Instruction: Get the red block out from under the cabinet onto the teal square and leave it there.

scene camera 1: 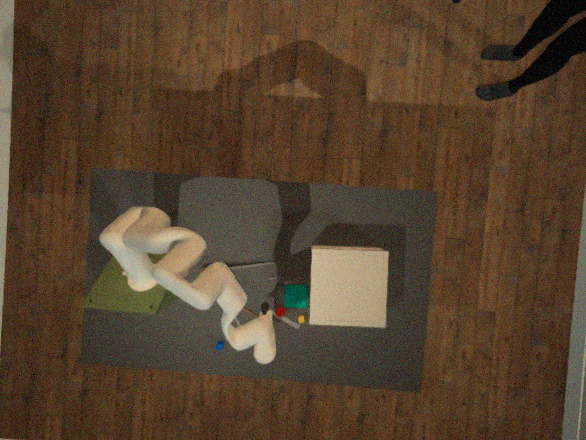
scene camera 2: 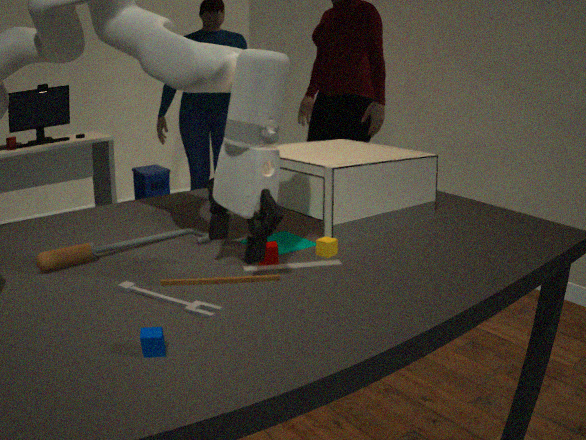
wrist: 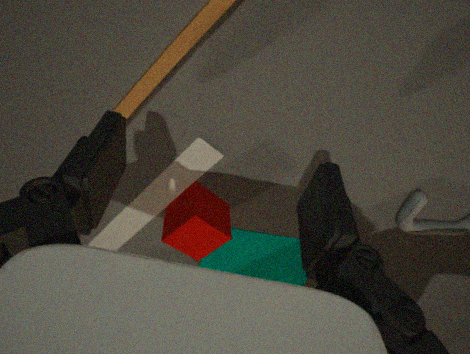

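Where they show: gripper, between the fingertips: (scene camera 1: 265, 313) (scene camera 2: 234, 249) (wrist: 220, 162); arm's base, origin of its link: (scene camera 1: 145, 277).
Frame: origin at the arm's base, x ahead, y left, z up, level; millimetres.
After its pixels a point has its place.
The red block (scene camera 1: 280, 312) @(x 570, y -78, z -83 mm) (scene camera 2: 271, 253) @(x 566, y -95, z -94 mm) (wrist: 197, 235) @(x 563, y -82, z -84 mm) stands on the table in front of the cabinet (scene camera 1: 349, 287) @(x 825, y 106, z 22 mm) (scene camera 2: 382, 187) @(x 816, y -50, z -27 mm), not under it. It is just off a corner of the teal square (scene camera 1: 296, 296) @(x 628, y -5, z -113 mm) (scene camera 2: 292, 243) @(x 644, y -20, z -113 mm) (wrist: 260, 257) @(x 603, y -13, z -112 mm) and beside a pale flat strip (scene camera 1: 290, 322) @(x 621, y -124, z -112 mm) (scene camera 2: 305, 265) @(x 608, y -125, z -112 mm) (wrist: 125, 227) @(x 604, y -119, z -112 mm). My gripper (scene camera 2: 237, 247) @(x 507, y -93, z -78 mm) (wrist: 220, 162) @(x 507, y -93, z -78 mm) is open and empty, low over the table by the block. In the wrist view the block shows between the spread fingers, nearer the palm edge; in scene camera 2 a finger partly hides it.
A yellow block (scene camera 1: 301, 319) @(x 665, y -94, z -88 mm) (scene camera 2: 327, 247) @(x 657, y -110, z -96 mm) stands near the cabinet's corner. A wooden stick (scene camera 2: 220, 281) @(x 468, y -127, z -109 mm) (wrist: 165, 65) @(x 485, y -128, z -106 mm), a wrench (scene camera 2: 167, 298) @(x 379, y -154, z -107 mm) and a blue block (scene camera 1: 220, 345) @(x 332, y -270, z -89 mm) (scene camera 2: 153, 342) @(x 325, y -289, z -94 mm) lie nearer the front. A hooked rod (scene camera 1: 252, 264) @(x 413, y 106, z -99 mm) (wrist: 412, 210) @(x 508, y 55, z -102 mm) with a wooden handle (scene camera 2: 65, 257) @(x 244, y 35, z -90 mm) lies behind the gripper.
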